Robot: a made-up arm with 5 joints. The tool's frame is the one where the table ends. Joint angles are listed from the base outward.
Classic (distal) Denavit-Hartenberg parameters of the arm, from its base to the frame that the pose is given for. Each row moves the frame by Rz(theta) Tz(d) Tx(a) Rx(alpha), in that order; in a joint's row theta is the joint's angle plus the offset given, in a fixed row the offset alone. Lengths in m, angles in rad.
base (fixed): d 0, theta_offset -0.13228, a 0.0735, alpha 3.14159
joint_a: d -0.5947, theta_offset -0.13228, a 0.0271, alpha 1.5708
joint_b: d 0, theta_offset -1.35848, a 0.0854, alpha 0
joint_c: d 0, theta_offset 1.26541, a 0.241, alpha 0
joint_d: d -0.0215, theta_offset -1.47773, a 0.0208, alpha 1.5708
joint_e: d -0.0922, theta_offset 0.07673, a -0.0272, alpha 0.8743
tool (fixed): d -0.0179, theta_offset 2.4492, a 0, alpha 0
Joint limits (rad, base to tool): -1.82..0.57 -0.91..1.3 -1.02..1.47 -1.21..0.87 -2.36..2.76
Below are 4 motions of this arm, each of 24 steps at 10 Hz.
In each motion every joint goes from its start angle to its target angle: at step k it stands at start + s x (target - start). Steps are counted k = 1, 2, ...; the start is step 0. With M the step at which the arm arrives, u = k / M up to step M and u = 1 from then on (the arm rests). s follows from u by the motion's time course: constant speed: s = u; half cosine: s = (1 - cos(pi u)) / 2; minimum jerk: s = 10 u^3 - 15 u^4 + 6 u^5.
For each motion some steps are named. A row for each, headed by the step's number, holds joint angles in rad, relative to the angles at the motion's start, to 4 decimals.
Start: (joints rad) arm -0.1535 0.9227 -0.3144 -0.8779 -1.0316
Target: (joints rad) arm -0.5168 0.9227 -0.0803 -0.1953 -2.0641
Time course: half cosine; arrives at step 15
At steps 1, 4, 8, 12, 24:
1: -0.0040 0.0000 0.0026 0.0075 -0.0113
4: -0.0601 0.0000 0.0387 0.1129 -0.1708
8: -0.2006 0.0000 0.1293 0.3770 -0.5702
12: -0.3286 0.0000 0.2117 0.6174 -0.9339
24: -0.3633 0.0000 0.2341 0.6826 -1.0325

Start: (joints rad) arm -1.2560 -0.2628 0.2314 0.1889 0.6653
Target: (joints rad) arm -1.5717 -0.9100 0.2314 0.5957 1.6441
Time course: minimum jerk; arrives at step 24
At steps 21, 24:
21: -0.3106 -0.6368 0.0000 0.4003 0.9631
24: -0.3157 -0.6472 0.0000 0.4068 0.9788

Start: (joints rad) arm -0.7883 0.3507 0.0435 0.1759 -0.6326
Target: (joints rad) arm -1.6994 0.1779 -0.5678 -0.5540 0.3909
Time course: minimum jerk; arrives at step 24
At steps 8, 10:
8: -0.1912 -0.0363 -0.1283 -0.1532 0.2148
10: -0.3158 -0.0599 -0.2119 -0.2530 0.3548

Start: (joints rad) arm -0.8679 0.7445 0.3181 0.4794 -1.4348
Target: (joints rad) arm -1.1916 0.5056 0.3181 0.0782 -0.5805
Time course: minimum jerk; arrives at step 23
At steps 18, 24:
18: -0.3003 -0.2217 0.0000 -0.3723 0.7927
24: -0.3237 -0.2389 0.0000 -0.4012 0.8543

